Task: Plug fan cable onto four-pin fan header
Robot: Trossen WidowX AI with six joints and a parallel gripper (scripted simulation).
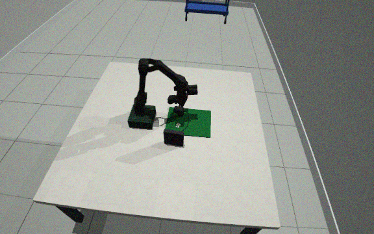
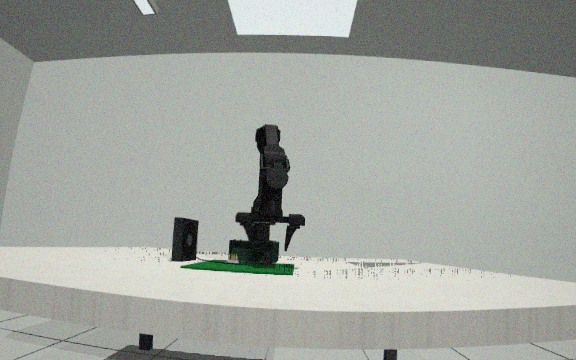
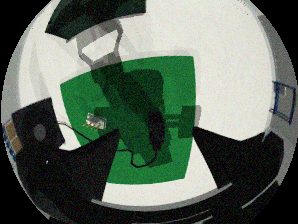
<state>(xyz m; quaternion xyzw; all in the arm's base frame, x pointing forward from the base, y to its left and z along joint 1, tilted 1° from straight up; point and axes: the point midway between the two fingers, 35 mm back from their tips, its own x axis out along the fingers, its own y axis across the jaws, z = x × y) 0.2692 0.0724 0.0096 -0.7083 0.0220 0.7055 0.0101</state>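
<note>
The small black plug lies 2 cm below my gripper tip. The rest, counted from my gripper tip: pale fan header 10 cm to the right, 4 cm below; then green board 6 cm ahead, 5 cm to the right, 6 cm below; then black fan 24 cm to the right, 2 cm above.
</note>
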